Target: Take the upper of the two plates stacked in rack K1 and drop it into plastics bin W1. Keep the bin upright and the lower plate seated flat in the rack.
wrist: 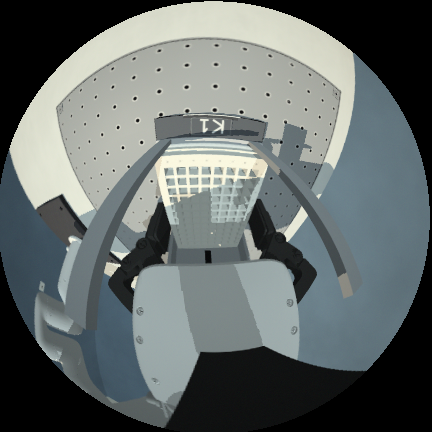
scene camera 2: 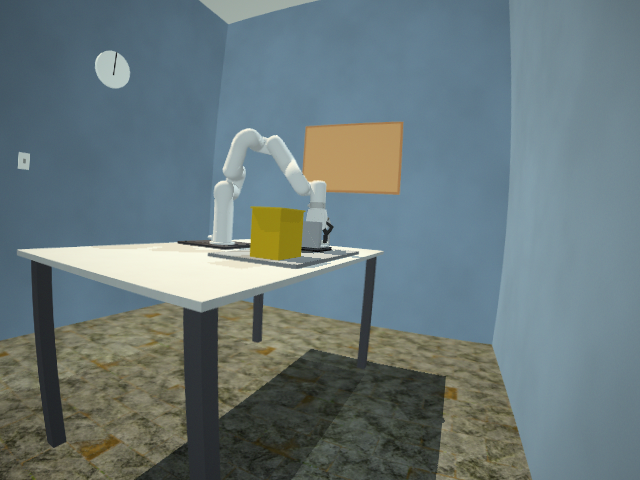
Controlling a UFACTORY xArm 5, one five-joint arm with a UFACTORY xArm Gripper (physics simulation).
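Places are measured from the arm's base along level axes (x ahead, y left, z up), in centimetres.
Pixels of known places: gripper, fingertip midpoint: (wrist: 209, 209); arm's base, origin of the base link: (scene camera 2: 222, 243).
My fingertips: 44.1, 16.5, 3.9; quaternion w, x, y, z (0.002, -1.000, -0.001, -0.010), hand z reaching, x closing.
Observation:
For each thing: its middle in the pictures, then the offset to it from my fingertips, as dx, dy, dz. "pt": a spot on its surface instead. Level surfaces: height alone.
- Rack K1, surface spot: (wrist: 172, 129) pt -2.8, +7.6, -2.2
- upper plate, body centre: (wrist: 208, 211) +0.0, -0.2, +0.1
- Yellow bin W1, body centre: (scene camera 2: 277, 232) +0.8, -38.8, +5.1
- white table, its level: dz -5.2
Rack K1 (wrist: 172, 129) shows its label bar and tall grey guides in the wrist view; in the scene view its grey side (scene camera 2: 311, 235) is partly behind the bin. The upper plate (wrist: 212, 172), pale and gridded, lies in the rack between the guides. The lower plate is mostly hidden beneath it; pale layered edges show by the label bar. My gripper (wrist: 209, 209) is open and empty, pointing down, with its black fingers on either side of the plate; contact cannot be told. In the scene view it is partly hidden behind the rack. Yellow bin W1 (scene camera 2: 276, 232) stands upright.
The bin and rack stand on a grey perforated board (scene camera 2: 227, 255) (wrist: 201, 75) on the white table (scene camera 2: 155, 273). The arm's base stands on a dark plate (scene camera 2: 193, 242) (wrist: 61, 215) at the back left. The rack's tall guides rise close beside the gripper.

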